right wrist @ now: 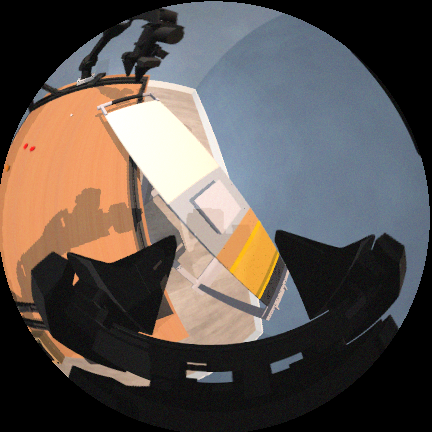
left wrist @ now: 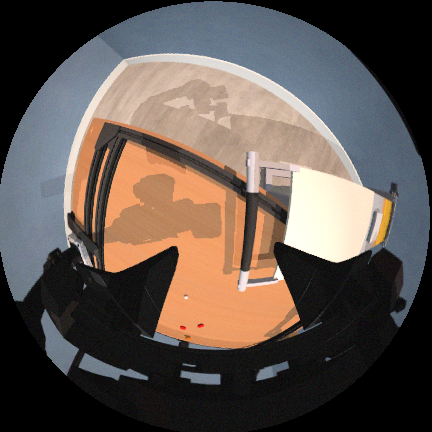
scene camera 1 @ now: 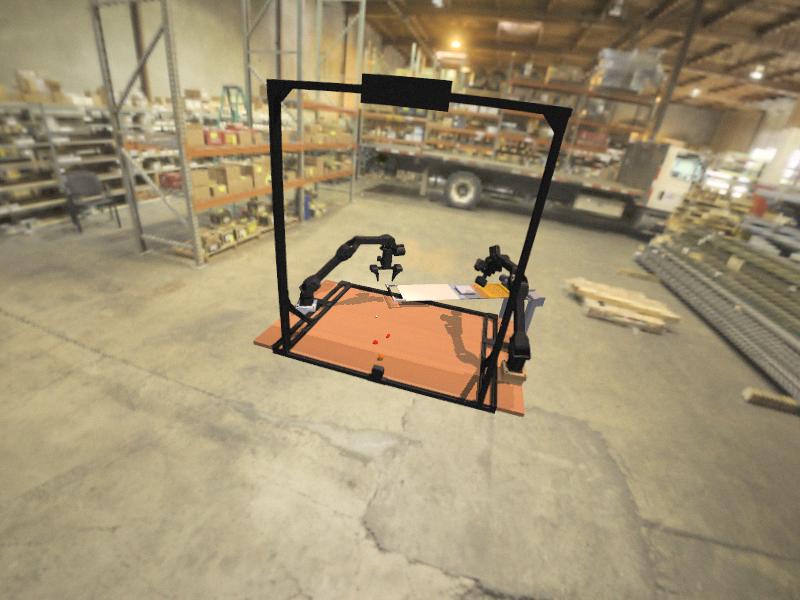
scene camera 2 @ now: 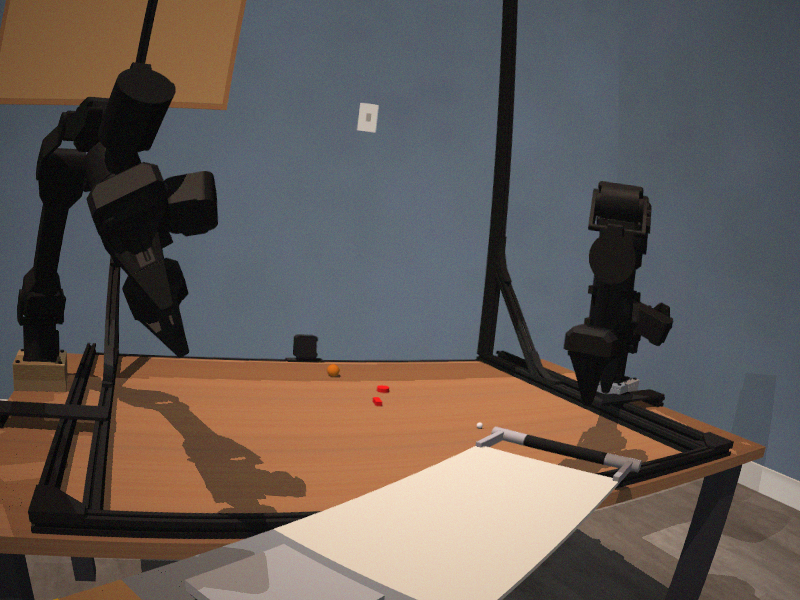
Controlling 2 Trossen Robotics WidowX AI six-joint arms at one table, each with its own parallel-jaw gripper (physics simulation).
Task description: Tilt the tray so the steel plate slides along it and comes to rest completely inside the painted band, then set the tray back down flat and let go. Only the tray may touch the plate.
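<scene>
Cream tray (scene camera 2: 483,517), same spot as (right wrist: 164,134).
</scene>
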